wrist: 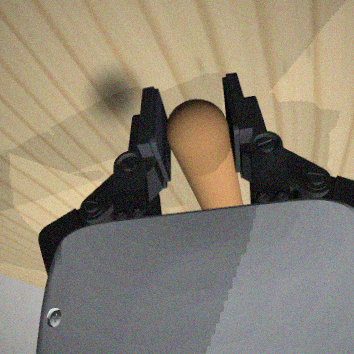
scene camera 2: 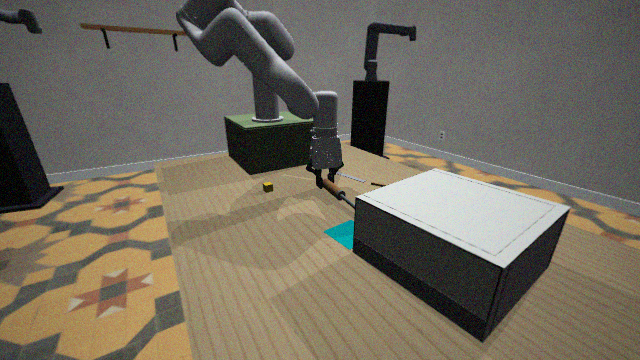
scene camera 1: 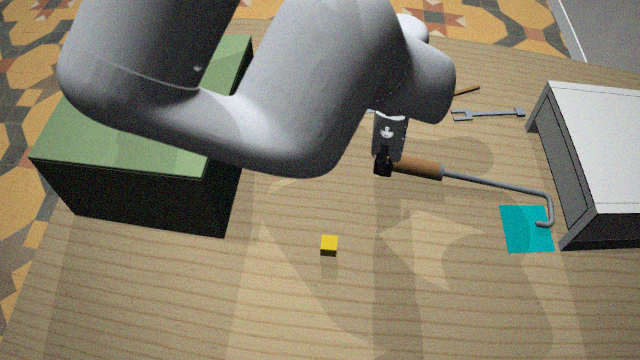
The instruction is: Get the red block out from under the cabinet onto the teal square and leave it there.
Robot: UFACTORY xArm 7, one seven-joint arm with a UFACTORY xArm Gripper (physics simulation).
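Places are measured from the arm's base along level axes (x ahead, y left, z up), in metres.
Where they show: gripper, between the fingertips: (wrist: 193, 101) (scene camera 2: 325, 186) (scene camera 1: 384, 165); arm's base, origin of its link: (scene camera 2: 267, 120).
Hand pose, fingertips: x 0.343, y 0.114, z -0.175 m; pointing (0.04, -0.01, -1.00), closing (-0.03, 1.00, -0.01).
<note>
Each offset is from my fingertips to the top centre of the thing. "*": to the spot under its first point.
My gripper (scene camera 1: 384, 167) (scene camera 2: 326, 183) (wrist: 193, 101) is shut on the brown handle of a hooked tool (scene camera 1: 420, 168) (scene camera 2: 332, 188) (wrist: 212, 165), near its rounded end. The tool's thin grey rod runs toward the cabinet, and its bent hook end lies over the teal square in scene view 1. The teal square @[* dx +0.268, dy -0.059, dz -0.005 m] (scene camera 1: 520, 232) (scene camera 2: 342, 234) lies on the table beside the white-topped cabinet @[dx +0.440, dy +0.102, dz +0.130 m] (scene camera 1: 615, 150) (scene camera 2: 460, 215); the cabinet hides part of it in scene view 2. The red block does not show in any view; the space under the cabinet is hidden.
A small yellow block @[dx -0.048, dy -0.184, dz +0.020 m] (scene camera 1: 328, 245) (scene camera 2: 268, 187) stands on the table. A grey forked tool @[dx +0.186, dy +0.204, dz +0.003 m] (scene camera 1: 492, 113) and a thin brown stick @[dx +0.090, dy +0.221, dz +0.002 m] (scene camera 1: 467, 91) lie behind the hooked tool in scene view 1. The arm's green-topped base (scene camera 1: 120, 145) (scene camera 2: 240, 120) stands at the table's other end.
</note>
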